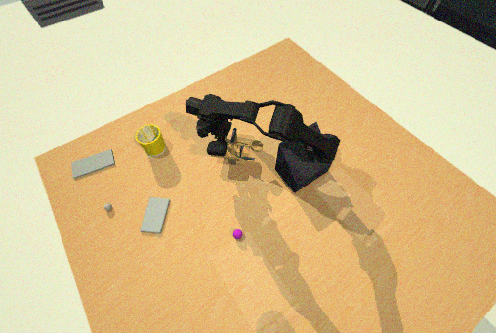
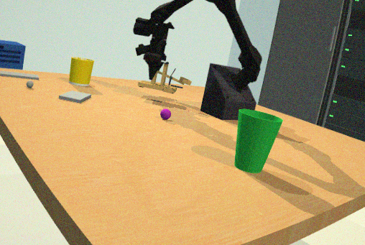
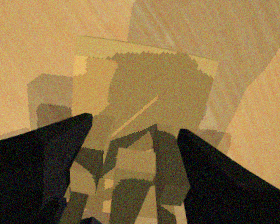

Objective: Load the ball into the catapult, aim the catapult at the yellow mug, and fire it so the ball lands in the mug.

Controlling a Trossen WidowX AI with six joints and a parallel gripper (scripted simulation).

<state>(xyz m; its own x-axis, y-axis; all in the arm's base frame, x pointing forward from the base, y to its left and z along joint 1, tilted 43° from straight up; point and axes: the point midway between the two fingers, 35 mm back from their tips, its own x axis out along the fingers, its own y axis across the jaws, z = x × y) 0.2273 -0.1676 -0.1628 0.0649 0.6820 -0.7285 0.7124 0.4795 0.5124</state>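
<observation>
Right now the purple ball is 15 cm ahead of my gripper tip, 29 cm to the left of it and 6 cm below it. From my gripper tip the other things lie so: yellow mug 20 cm ahead, 20 cm to the right, 4 cm below; small grey ball 45 cm ahead, 7 cm to the right, 6 cm below; wooden catapult 4 cm behind, 6 cm to the left, 2 cm above.
</observation>
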